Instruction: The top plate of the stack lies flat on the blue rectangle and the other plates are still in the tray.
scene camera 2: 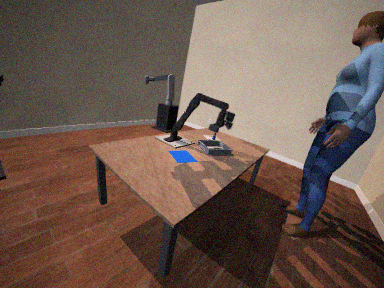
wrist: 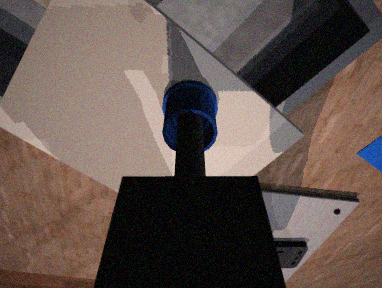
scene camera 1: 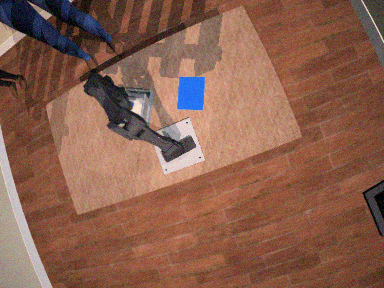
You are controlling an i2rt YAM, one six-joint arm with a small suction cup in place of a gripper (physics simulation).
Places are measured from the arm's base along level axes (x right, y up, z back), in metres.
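Pixels of known places: end effector, tool point: point(scene camera 2: 213, 140) point(wrist: 190, 97) point(scene camera 1: 132, 105); arm's base, origin of the base link: point(scene camera 2: 173, 139) point(scene camera 1: 178, 149).
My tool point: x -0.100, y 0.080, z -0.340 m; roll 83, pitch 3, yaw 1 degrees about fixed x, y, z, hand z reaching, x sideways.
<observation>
Ahead of a thing's pixels: the offset from my tool point to its top centre. "*": to the spot under its first point.
The suction cup point(scene camera 1: 132, 104) point(scene camera 2: 214, 138) point(wrist: 190, 114) sits on a cream top plate @[dx -0.024, dy +0.022, dz +0.015 m] point(scene camera 1: 138, 108) point(scene camera 2: 208, 136) point(wrist: 104, 100) and holds it a little above the grey tray @[dx -0.034, dy -0.042, dz -0.016 m] point(scene camera 1: 150, 103) point(scene camera 2: 215, 150) point(wrist: 290, 63). In the wrist view the plate reaches out past the tray's edge over the wooden table. The plate's far side is hidden by the arm in the overhead view. What lies inside the tray is mostly hidden. The blue rectangle @[* dx +0.318, dy -0.092, dz +0.088 m] point(scene camera 1: 191, 93) point(scene camera 2: 182, 156) lies flat on the table, bare, to the right of the tray in the overhead view.
The arm's white base plate point(scene camera 1: 188, 163) point(scene camera 2: 182, 143) is bolted to the table near the tray. A person in blue point(scene camera 2: 316, 171) point(scene camera 1: 74, 20) stands beside the table's far side. A second robot arm point(scene camera 2: 169, 94) stands on the floor behind.
</observation>
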